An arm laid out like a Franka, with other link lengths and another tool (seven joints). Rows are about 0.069 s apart.
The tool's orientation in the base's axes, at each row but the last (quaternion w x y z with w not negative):
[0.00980, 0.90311, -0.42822, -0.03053]
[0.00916, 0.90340, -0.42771, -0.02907]
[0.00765, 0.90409, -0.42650, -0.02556]
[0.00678, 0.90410, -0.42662, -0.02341]
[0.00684, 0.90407, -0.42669, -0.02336]
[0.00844, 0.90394, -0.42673, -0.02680]
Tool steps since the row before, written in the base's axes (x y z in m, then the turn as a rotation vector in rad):
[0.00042, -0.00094, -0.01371, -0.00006, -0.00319, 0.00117]
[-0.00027, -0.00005, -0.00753, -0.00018, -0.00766, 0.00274]
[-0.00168, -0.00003, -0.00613, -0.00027, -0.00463, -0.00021]
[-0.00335, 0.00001, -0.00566, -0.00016, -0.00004, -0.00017]
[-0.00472, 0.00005, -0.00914, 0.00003, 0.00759, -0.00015]
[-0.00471, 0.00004, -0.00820, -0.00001, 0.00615, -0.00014]
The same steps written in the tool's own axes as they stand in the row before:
[0.00163, -0.00033, 0.01365, 0.00238, 0.00212, -0.00119]
[0.00020, -0.00007, 0.00753, 0.00569, 0.00511, -0.00279]
[-0.00080, 0.00110, 0.00621, 0.00341, 0.00315, 0.00019]
[-0.00193, 0.00239, 0.00581, -0.00006, 0.00014, 0.00018]
[-0.00270, 0.00331, 0.00936, -0.00583, -0.00485, 0.00021]
[-0.00268, 0.00329, 0.00845, -0.00475, -0.00391, 0.00019]

